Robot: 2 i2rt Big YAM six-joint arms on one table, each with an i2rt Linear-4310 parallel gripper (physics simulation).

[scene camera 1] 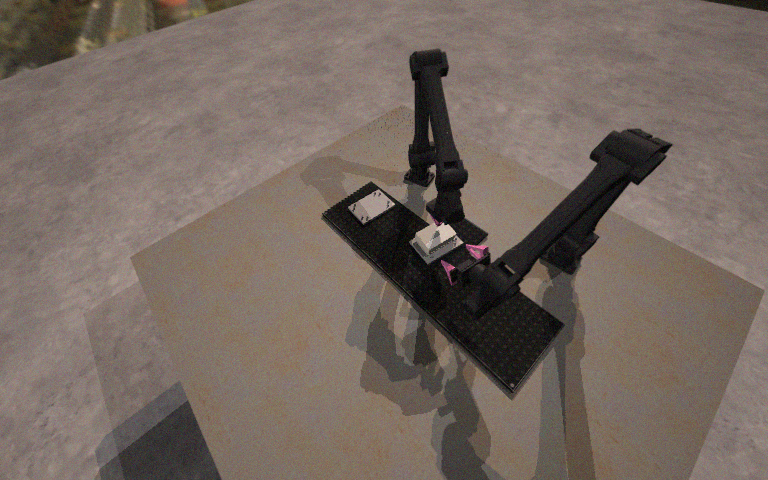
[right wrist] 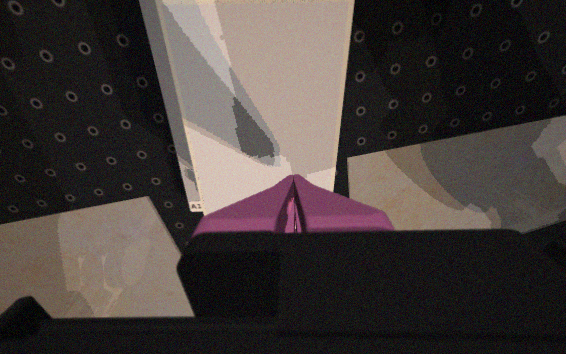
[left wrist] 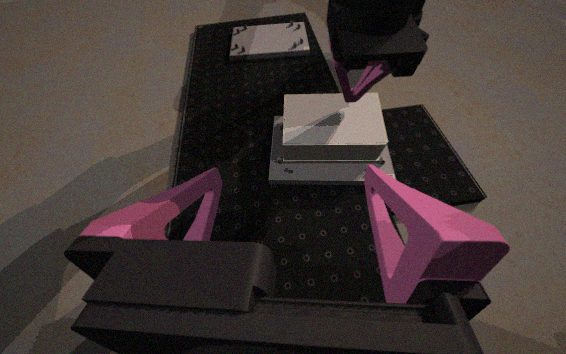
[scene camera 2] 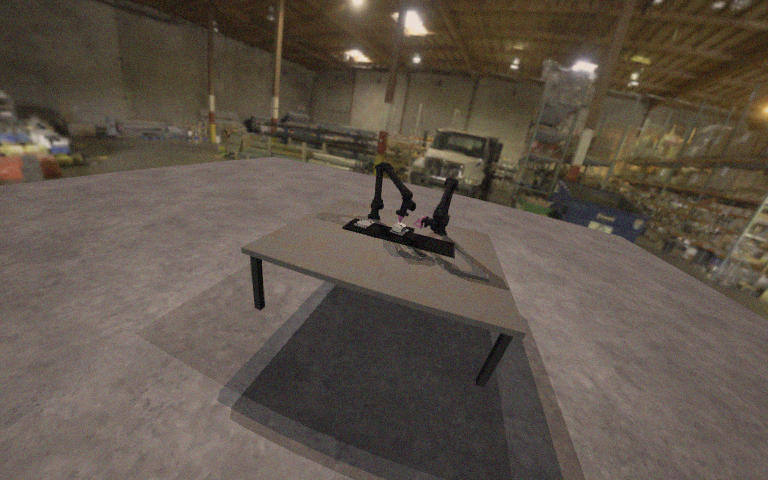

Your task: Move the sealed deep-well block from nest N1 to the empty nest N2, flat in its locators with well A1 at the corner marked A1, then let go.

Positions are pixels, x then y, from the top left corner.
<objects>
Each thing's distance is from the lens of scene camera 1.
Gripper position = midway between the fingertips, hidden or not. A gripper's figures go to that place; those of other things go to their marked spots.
my left gripper (scene camera 1: 454,253): 0.92 m
deep-well block (scene camera 1: 432,238): 1.05 m
grey plate (scene camera 1: 373,205): 1.22 m
The marked spots on the grey plate and the deep-well block are 0.31 m apart.
</objects>
